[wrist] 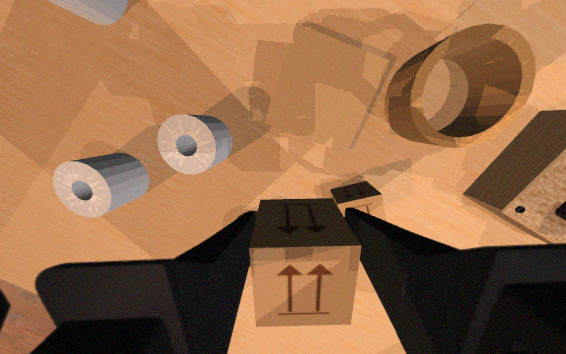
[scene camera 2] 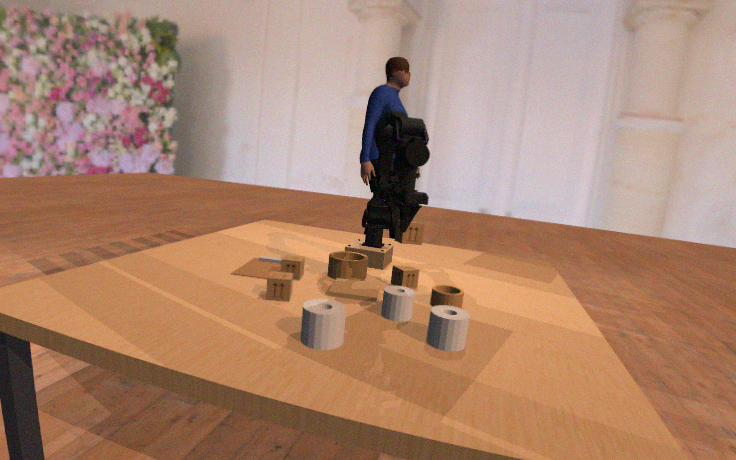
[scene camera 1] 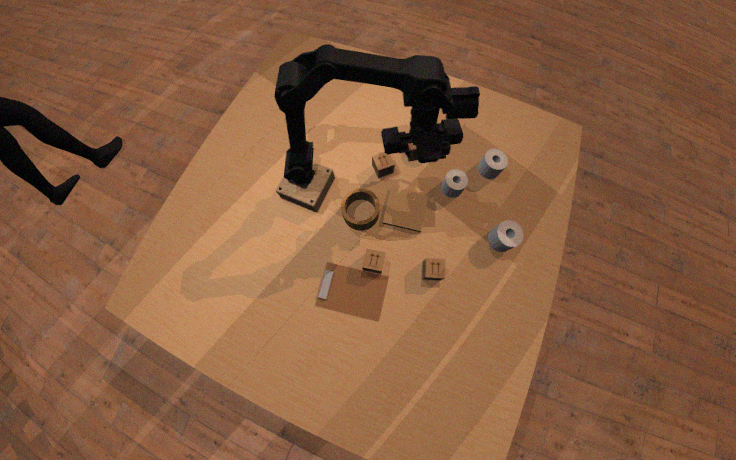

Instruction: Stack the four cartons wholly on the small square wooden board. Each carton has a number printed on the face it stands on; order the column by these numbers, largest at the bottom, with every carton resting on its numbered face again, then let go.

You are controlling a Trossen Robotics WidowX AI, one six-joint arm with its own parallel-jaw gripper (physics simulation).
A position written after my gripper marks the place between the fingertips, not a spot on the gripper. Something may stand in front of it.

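Observation:
My gripper (scene camera 1: 419,154) is in view, and you can also find my gripper (scene camera 2: 398,230) (wrist: 300,216). There's a thin strip (scene camera 1: 356,292) (scene camera 2: 261,267) resting on the table, but in the wrist view the thin strip is out of frame.

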